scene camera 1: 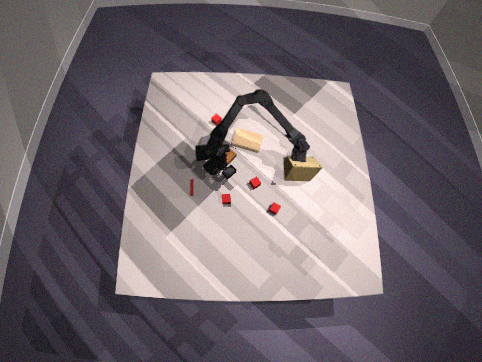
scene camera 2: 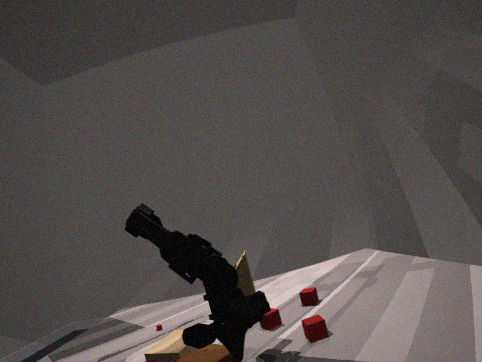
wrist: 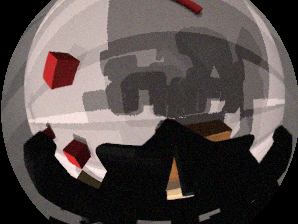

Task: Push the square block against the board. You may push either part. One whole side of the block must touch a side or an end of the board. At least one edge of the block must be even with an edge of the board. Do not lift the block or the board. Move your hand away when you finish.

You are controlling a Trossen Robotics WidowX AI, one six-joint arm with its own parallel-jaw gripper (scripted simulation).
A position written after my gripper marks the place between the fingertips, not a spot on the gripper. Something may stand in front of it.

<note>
I see my gripper [wrist: 168, 122] and a square block [wrist: 215, 130].
</note>
